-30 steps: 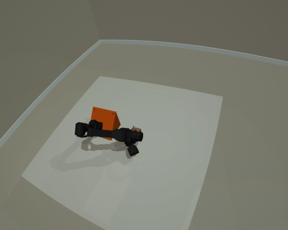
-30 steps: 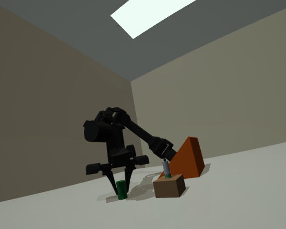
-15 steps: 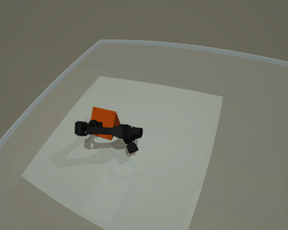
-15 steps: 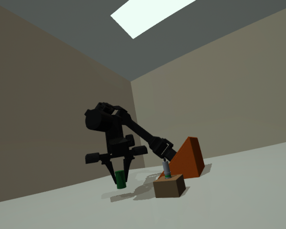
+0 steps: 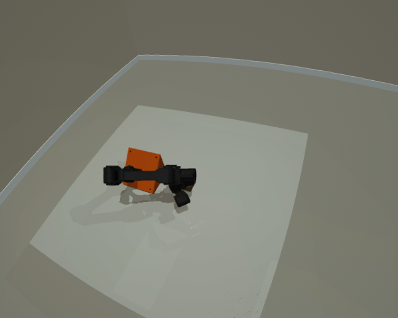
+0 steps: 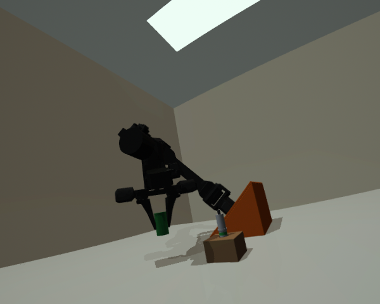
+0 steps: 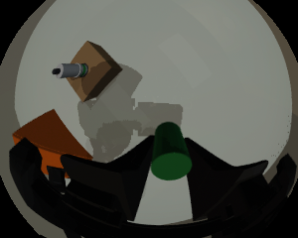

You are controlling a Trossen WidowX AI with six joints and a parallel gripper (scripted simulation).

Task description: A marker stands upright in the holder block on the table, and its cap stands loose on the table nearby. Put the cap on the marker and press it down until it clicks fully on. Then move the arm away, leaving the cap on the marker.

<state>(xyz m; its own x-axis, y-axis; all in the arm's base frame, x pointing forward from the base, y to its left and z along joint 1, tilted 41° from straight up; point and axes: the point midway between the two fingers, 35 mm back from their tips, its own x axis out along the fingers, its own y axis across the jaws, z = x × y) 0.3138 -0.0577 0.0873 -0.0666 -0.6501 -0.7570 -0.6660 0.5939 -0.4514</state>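
Right now the brown holder block is 130 mm to the left of my gripper tip, 60 mm below it and 20 mm behind it. Round my gripper tip: green cap 10 mm above.
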